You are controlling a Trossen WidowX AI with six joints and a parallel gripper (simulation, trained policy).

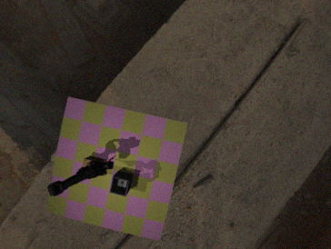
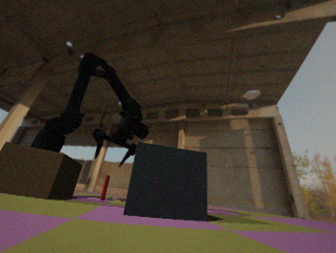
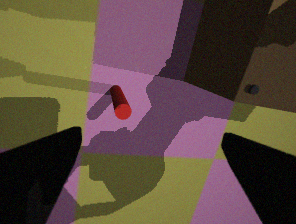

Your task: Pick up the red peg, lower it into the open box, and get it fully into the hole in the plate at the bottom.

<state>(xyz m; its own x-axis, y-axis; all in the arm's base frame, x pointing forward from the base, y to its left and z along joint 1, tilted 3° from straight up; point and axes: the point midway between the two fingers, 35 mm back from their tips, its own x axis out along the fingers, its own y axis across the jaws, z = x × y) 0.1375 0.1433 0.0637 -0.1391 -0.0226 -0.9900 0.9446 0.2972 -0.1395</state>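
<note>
Now: gripper tip 8 cm above the red peg and 1 cm short of it. Also, from my gripper tip: grey plate 21 cm ahead, 16 cm to the right, 8 cm below.
</note>
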